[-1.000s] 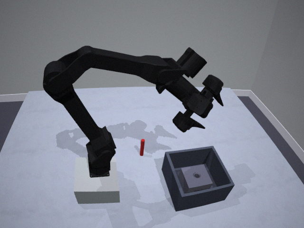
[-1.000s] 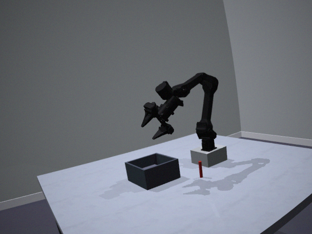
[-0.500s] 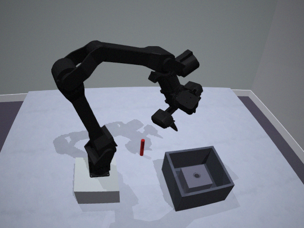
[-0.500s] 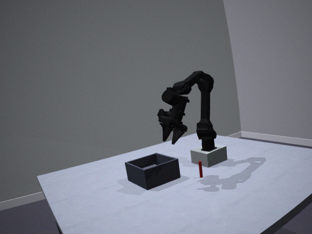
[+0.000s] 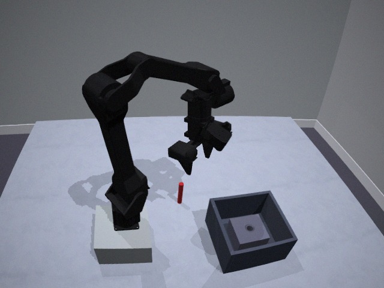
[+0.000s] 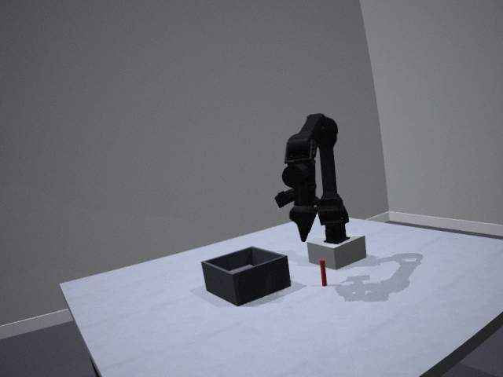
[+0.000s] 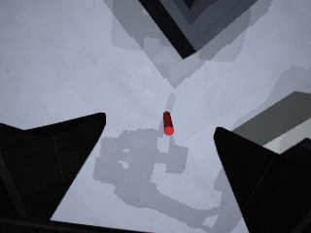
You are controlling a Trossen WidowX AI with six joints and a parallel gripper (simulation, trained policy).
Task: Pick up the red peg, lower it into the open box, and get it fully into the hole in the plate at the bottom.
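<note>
Right now my gripper tip is 12 cm above the red peg, 4 cm past it and 2 cm to the right of it. Also, from my gripper tip: grey plate 17 cm to the right, 11 cm below, 11 cm ahead; then dark box 17 cm to the right, 13 cm below, 11 cm ahead.
</note>
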